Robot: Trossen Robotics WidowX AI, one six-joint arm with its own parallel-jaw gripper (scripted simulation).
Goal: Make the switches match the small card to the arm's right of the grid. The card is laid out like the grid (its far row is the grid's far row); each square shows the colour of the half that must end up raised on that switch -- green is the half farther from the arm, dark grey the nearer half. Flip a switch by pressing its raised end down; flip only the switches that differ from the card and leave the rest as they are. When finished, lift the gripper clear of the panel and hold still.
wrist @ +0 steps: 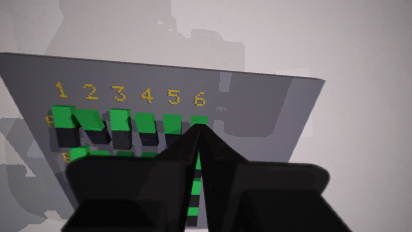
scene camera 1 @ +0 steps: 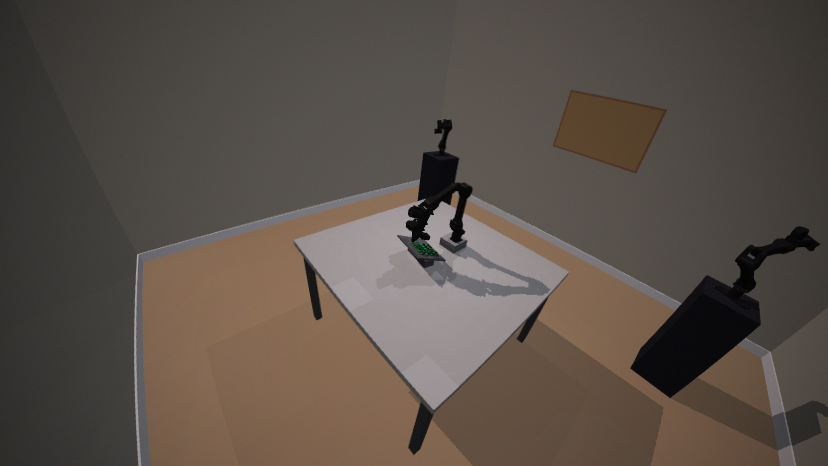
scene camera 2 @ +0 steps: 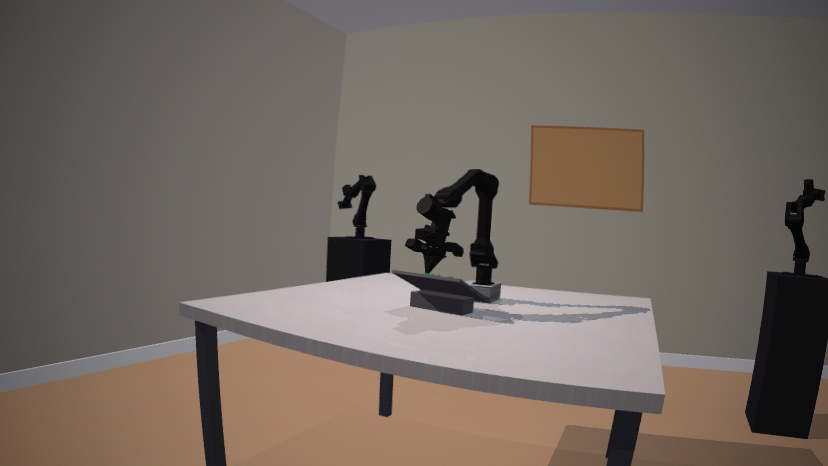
Labels:
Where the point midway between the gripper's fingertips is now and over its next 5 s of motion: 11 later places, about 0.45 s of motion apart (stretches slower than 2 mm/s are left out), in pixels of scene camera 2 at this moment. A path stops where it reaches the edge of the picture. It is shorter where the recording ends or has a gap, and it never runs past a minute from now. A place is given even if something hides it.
My gripper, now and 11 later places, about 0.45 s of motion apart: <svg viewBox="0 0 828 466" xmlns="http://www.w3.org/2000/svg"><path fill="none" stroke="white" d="M426 273L426 273L426 274L426 274L432 257L459 271L457 280L456 283L456 284L456 284L455 285L458 268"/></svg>

